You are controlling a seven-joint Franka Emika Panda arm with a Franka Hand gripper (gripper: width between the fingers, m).
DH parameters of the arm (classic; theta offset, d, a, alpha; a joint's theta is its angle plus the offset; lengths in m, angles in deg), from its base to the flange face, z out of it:
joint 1: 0 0.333 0 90
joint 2: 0 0 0 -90
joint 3: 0 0.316 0.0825 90
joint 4: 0 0 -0.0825 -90
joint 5: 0 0.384 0 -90
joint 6: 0 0 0.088 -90
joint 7: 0 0.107 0 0
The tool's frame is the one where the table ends.
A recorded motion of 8 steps. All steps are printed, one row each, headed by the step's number.
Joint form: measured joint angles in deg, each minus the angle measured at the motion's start. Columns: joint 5, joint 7, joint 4, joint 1, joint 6, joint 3, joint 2.
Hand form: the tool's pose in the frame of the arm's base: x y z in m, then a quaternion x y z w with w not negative. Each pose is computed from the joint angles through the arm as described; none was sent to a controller.
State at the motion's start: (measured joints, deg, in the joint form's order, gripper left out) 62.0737 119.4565 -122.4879 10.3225 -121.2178 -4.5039 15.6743
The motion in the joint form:
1: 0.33 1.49 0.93 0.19 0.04 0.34 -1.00
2: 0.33 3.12 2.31 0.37 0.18 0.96 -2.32
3: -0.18 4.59 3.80 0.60 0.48 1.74 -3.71
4: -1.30 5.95 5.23 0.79 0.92 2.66 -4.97
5: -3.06 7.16 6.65 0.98 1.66 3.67 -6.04
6: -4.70 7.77 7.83 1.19 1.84 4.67 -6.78
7: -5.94 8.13 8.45 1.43 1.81 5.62 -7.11
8: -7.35 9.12 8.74 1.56 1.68 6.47 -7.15
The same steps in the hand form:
1: 0.5028 0.0938 0.5691 -0.27867 0.82477 0.38501 0.30637
2: 0.5087 0.1026 0.5694 -0.27389 0.82716 0.39012 0.29765
3: 0.5142 0.1138 0.5693 -0.27510 0.82946 0.39249 0.28683
4: 0.5183 0.1259 0.5692 -0.28152 0.83212 0.39121 0.27436
5: 0.5207 0.1390 0.5699 -0.29426 0.83448 0.38640 0.26029
6: 0.5218 0.1510 0.5719 -0.30871 0.83521 0.37836 0.25292
7: 0.5207 0.1621 0.5734 -0.32157 0.83491 0.37172 0.24768
8: 0.5184 0.1707 0.5746 -0.32851 0.83728 0.36440 0.24136

